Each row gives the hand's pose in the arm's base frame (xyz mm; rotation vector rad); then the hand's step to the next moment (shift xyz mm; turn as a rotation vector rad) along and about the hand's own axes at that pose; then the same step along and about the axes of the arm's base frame.
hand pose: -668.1 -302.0 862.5 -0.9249 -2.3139 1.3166
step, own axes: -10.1 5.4 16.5 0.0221 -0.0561 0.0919
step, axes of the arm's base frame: 0.3 -15.4 -12.8 -0.0889 -0.0647 -0.0011
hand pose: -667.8 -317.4 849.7 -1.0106 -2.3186 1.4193
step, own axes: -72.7 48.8 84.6 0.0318 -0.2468 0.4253
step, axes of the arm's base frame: 29.7 -92.5 -73.4 -0.3541 -0.3426 -0.0060
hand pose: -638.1 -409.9 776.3 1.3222 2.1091 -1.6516
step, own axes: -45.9 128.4 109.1 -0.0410 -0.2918 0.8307
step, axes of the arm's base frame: 76.9 -116.3 -105.1 -0.4955 -0.7239 -0.0850
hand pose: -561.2 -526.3 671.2 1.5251 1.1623 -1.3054
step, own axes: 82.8 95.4 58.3 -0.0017 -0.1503 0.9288
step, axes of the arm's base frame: 81.1 -68.7 -89.8 -0.3820 -0.8488 -0.1374
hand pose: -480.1 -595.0 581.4 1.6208 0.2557 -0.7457
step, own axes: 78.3 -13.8 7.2 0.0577 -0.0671 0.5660
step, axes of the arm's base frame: 49.9 -23.2 -57.8 -0.1742 -0.5367 -0.0990
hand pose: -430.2 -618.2 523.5 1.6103 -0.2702 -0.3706
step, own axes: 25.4 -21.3 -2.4 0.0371 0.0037 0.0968
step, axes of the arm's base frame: 23.2 -6.2 -23.0 -0.0041 -0.1036 -0.0038
